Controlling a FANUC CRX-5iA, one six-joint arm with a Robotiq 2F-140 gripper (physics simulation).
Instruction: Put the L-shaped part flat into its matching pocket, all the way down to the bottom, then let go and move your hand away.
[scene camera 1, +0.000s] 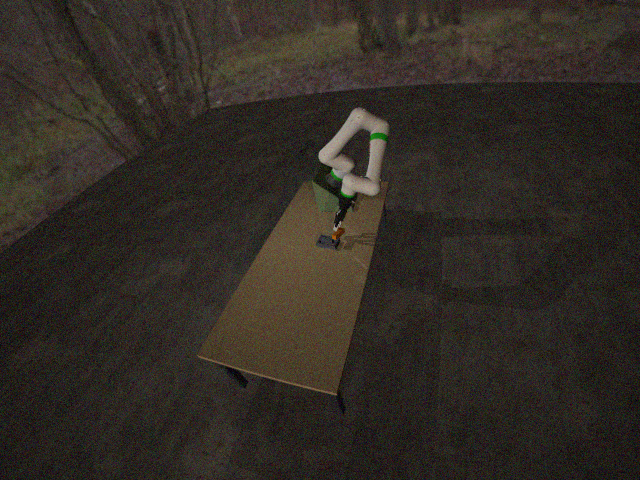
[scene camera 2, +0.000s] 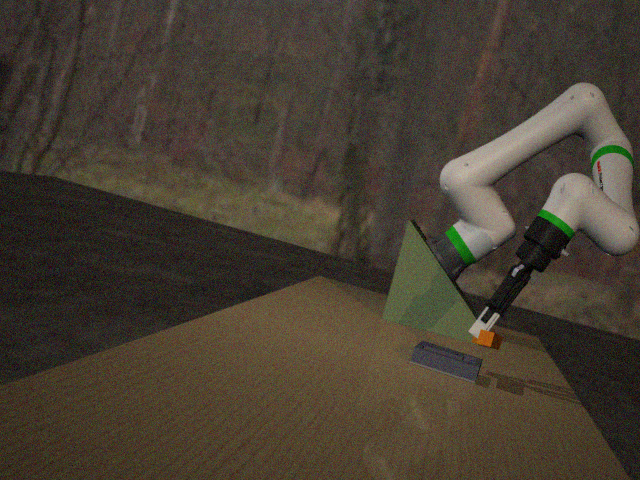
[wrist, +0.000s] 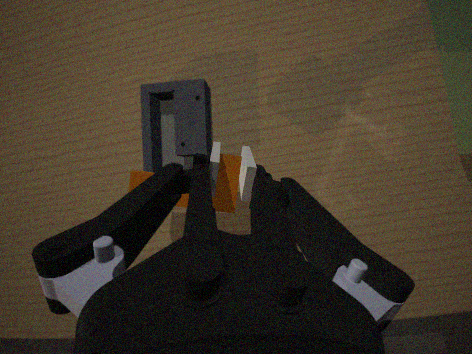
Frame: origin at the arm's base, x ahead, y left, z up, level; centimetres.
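Seen in the pictures: gripper, fingertip midpoint: (scene camera 1: 336, 229) (scene camera 2: 475, 336) (wrist: 229, 157); arm's base, origin of the base link: (scene camera 1: 333, 180) (scene camera 2: 439, 260).
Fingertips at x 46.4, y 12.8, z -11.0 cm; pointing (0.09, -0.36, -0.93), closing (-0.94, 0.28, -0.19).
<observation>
Offsets run from my fingertips to a thing's middle. Level surfaces: height alone.
The orange L-shaped part @[dx +4.8, dy +1.6, dz +0.9 cm] (scene camera 1: 338, 233) (scene camera 2: 488, 338) (wrist: 227, 172) is held between the pale fingertips of my gripper (scene camera 1: 336, 227) (scene camera 2: 484, 330) (wrist: 229, 157), which is shut on it. One arm of the part reaches left in the wrist view, partly hidden behind the finger linkage. The grey block @[dx +7.5, dy -4.6, dz -5.5 cm] (scene camera 1: 327, 241) (scene camera 2: 446, 361) (wrist: 192, 117) with the L-shaped pocket lies on the table. The part hangs above the block's one end, higher than its top and outside the pocket in the wrist view. The pocket's near end is hidden behind the part and my finger.
The wooden table @[dz -7.3 cm] (scene camera 1: 289, 310) (scene camera 2: 232, 403) (wrist: 320, 65) bears the block. A green wedge-shaped stand (scene camera 1: 324, 198) (scene camera 2: 423, 289) (wrist: 457, 75) carries the arm's base at the far end of the table. Shadows of the gripper and part fall on the table beside the block.
</observation>
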